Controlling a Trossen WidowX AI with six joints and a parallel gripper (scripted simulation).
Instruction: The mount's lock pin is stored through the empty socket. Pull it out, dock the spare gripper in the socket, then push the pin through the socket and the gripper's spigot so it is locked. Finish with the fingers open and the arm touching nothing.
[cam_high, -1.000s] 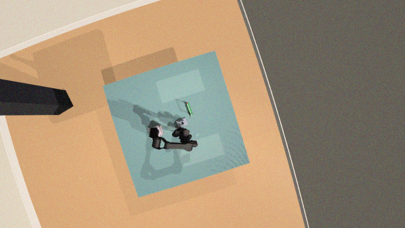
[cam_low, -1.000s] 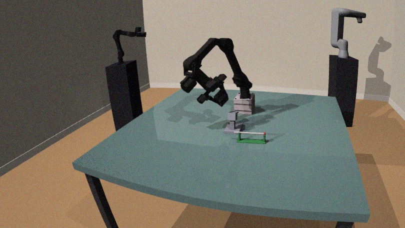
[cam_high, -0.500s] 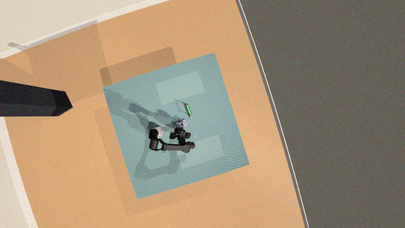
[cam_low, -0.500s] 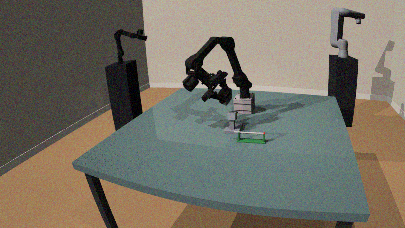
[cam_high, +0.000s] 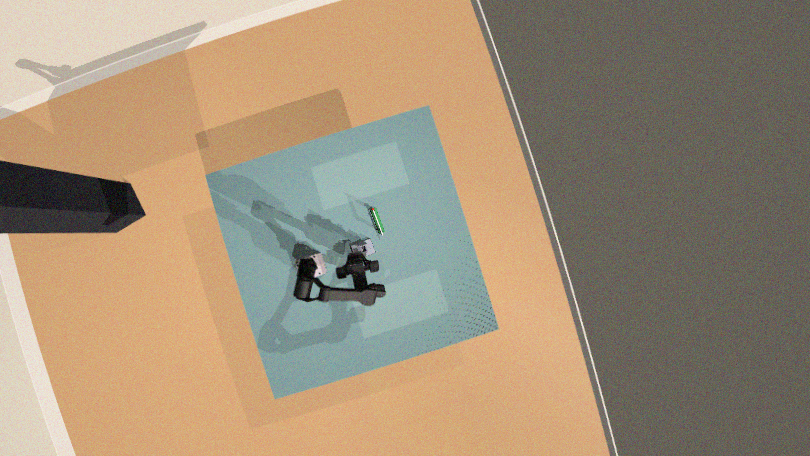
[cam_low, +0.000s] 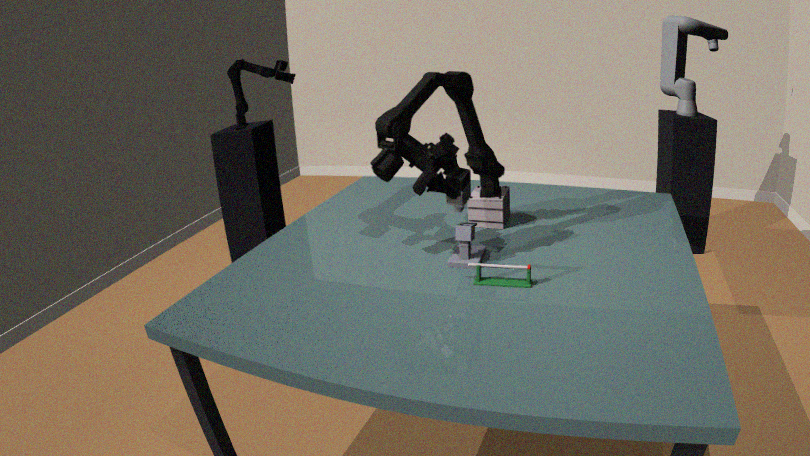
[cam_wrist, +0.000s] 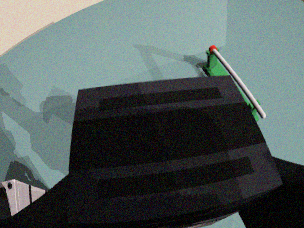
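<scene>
Right now the green cradle is 16 cm ahead of my gripper tip, 10 cm to the left of it and 16 cm below it. Round my gripper tip: socket 2 cm ahead, 1 cm to the left, 13 cm below; spare gripper 1 cm behind, 1 cm to the right, 1 cm below.
</scene>
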